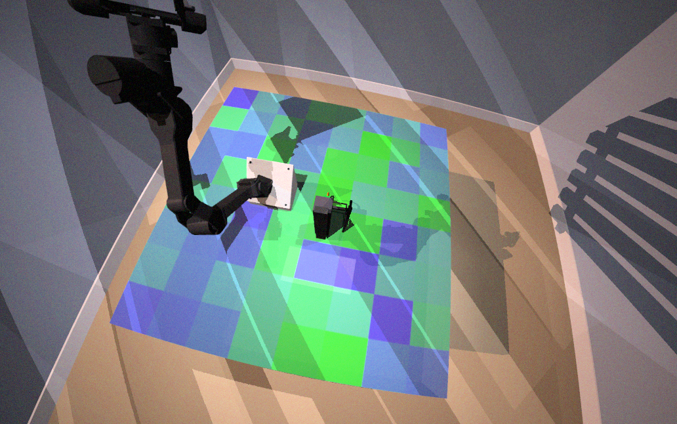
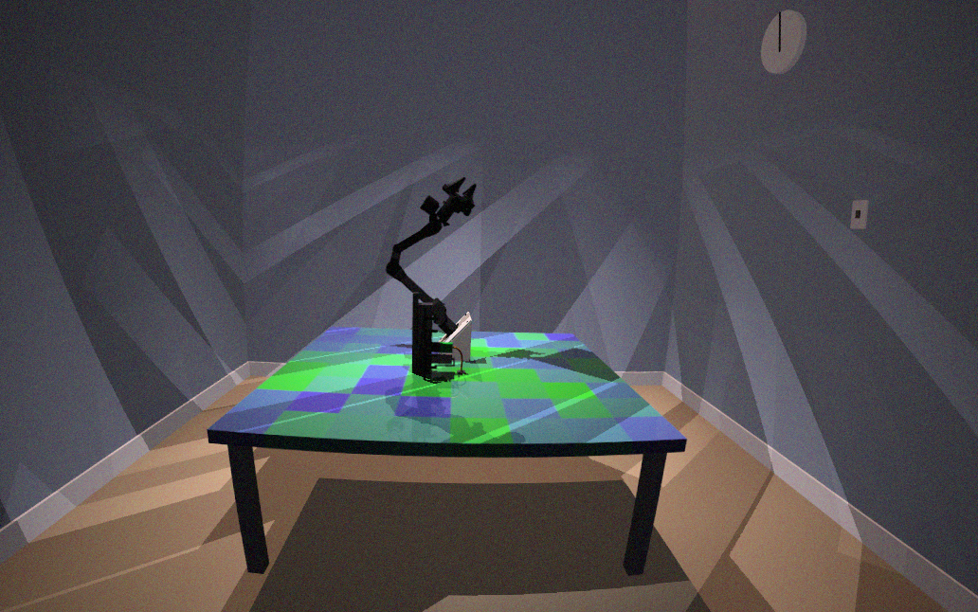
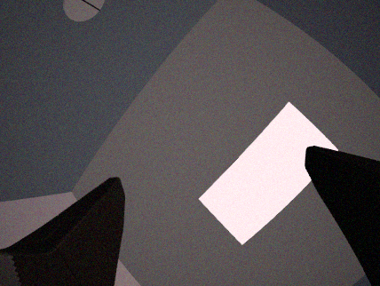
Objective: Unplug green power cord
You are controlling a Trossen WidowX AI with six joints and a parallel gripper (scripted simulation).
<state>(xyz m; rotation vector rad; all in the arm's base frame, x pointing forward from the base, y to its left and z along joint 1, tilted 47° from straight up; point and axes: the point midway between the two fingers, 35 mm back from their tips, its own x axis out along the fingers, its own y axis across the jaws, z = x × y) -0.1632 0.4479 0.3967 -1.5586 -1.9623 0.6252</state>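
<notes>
Now: the green plug 35 cm ahead of my gripper tip, 5 cm to the right of it and 64 cm below it.
</notes>
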